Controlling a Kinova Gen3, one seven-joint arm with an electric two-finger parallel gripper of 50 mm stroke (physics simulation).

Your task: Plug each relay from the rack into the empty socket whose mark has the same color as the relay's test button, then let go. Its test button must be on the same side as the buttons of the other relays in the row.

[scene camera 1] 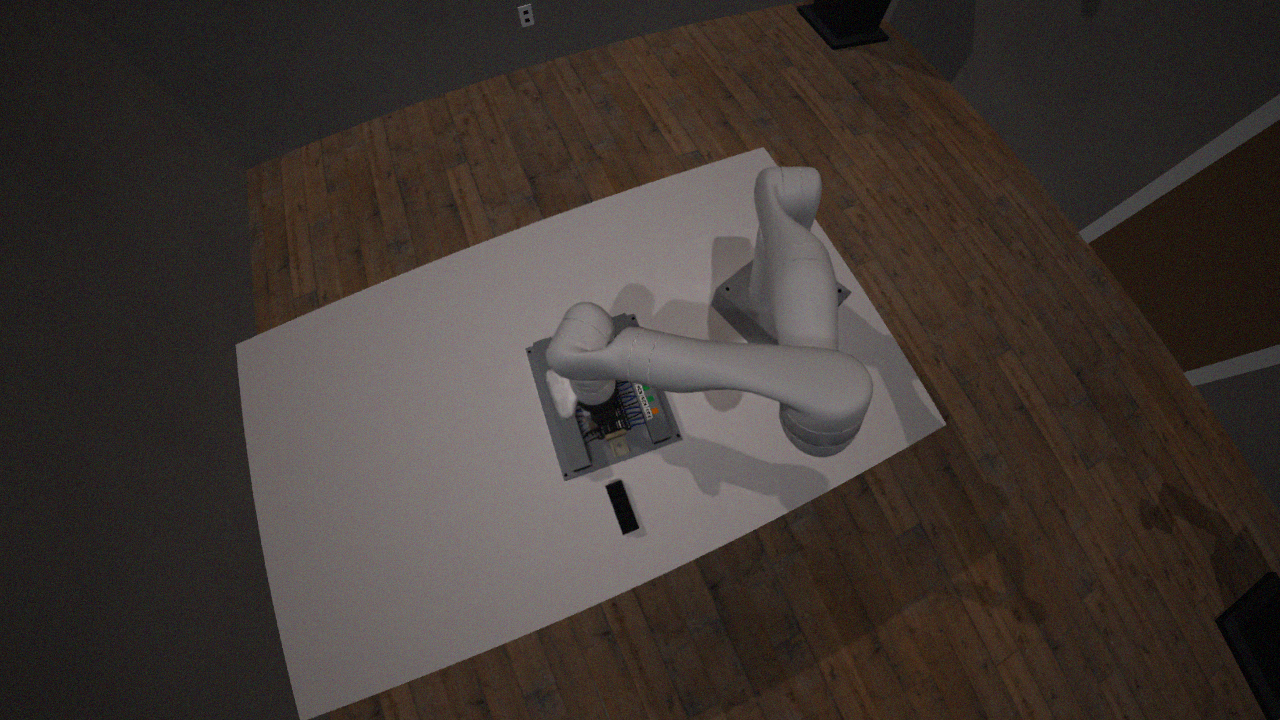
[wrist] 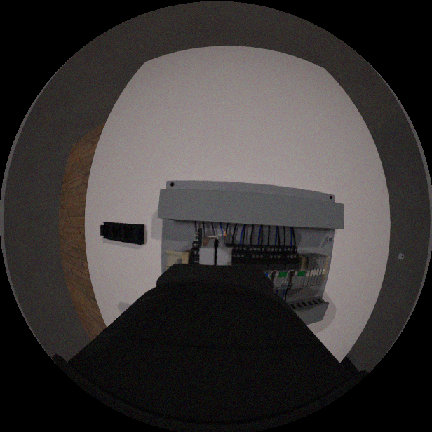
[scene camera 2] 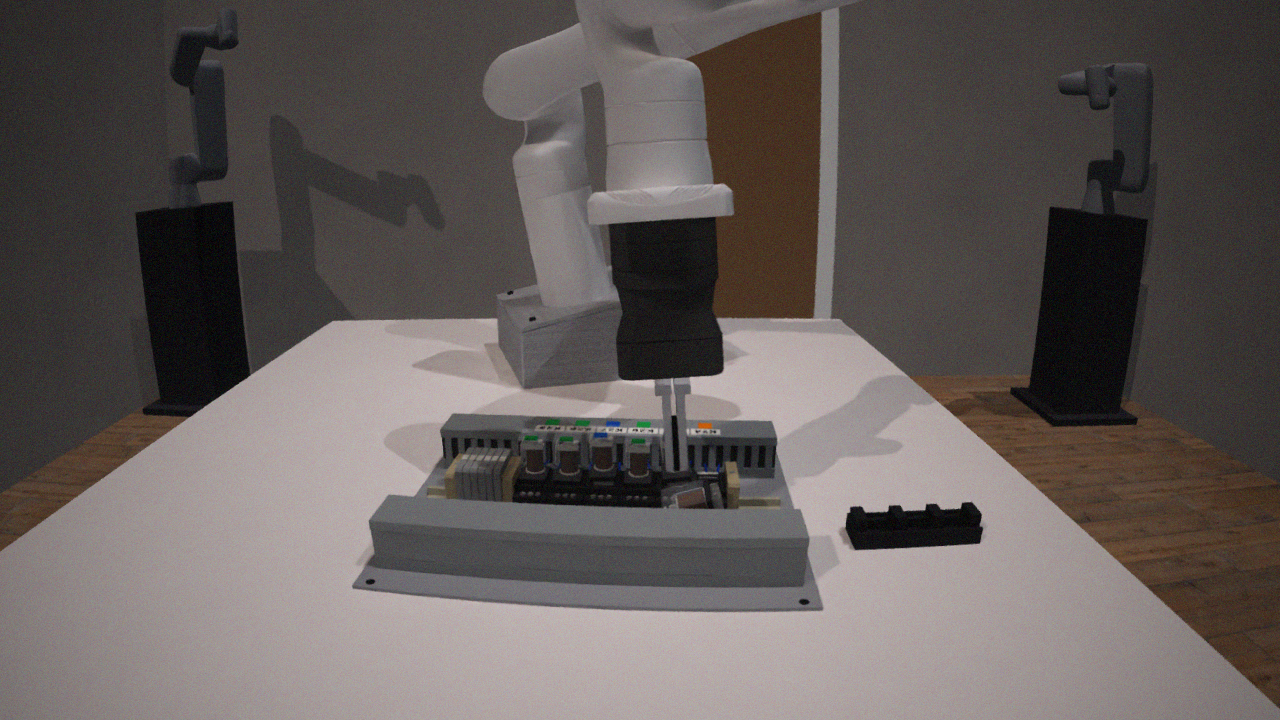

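Pixels of known places: gripper, fingertip midpoint: (scene camera 1: 591, 418) (scene camera 2: 676, 465); arm's base at its link origin: (scene camera 2: 576, 296).
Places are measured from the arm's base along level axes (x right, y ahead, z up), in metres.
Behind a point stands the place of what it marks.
Note:
My gripper (scene camera 2: 674, 467) @(x -0.119, y 0.464, z -0.032 m) (wrist: 216, 248) is shut, with its fingertips down at the relay row near its orange-marked end. Nothing shows held. In scene camera 2, upright relays with green (scene camera 2: 534, 456) @(x -0.011, y 0.438, z -0.038 m), green (scene camera 2: 568, 458) @(x -0.037, y 0.439, z -0.039 m), blue (scene camera 2: 602, 454) @(x -0.063, y 0.440, z -0.034 m) and green (scene camera 2: 638, 458) @(x -0.091, y 0.440, z -0.037 m) test buttons stand in the row. One clear relay (scene camera 2: 689, 497) @(x -0.128, y 0.477, z -0.051 m) lies tilted in front of the sockets, beside the fingers; its button color cannot be told. The orange mark (scene camera 2: 705, 425) @(x -0.148, y 0.332, z -0.051 m) is right of the fingers. The fingers hide the mark and socket behind them. The black rack (scene camera 1: 622, 506) @(x -0.307, y 0.467, z -0.091 m) (scene camera 2: 913, 534) @(x -0.301, y 0.486, z -0.082 m) (wrist: 122, 233) shows no relay.
The grey panel plate (scene camera 2: 586, 597) @(x -0.059, y 0.551, z -0.091 m) (wrist: 175, 230) carries a front wire duct (scene camera 2: 590, 541) @(x -0.061, y 0.536, z -0.056 m) and a slotted rear duct (scene camera 2: 483, 428) @(x 0.050, y 0.349, z -0.051 m). Terminal blocks (scene camera 2: 483, 474) @(x 0.029, y 0.447, z -0.051 m) stand at the row's left end, and a beige end clamp (scene camera 2: 732, 483) @(x -0.162, y 0.449, z -0.054 m) at its right. The arm covers much of the panel in scene camera 1.

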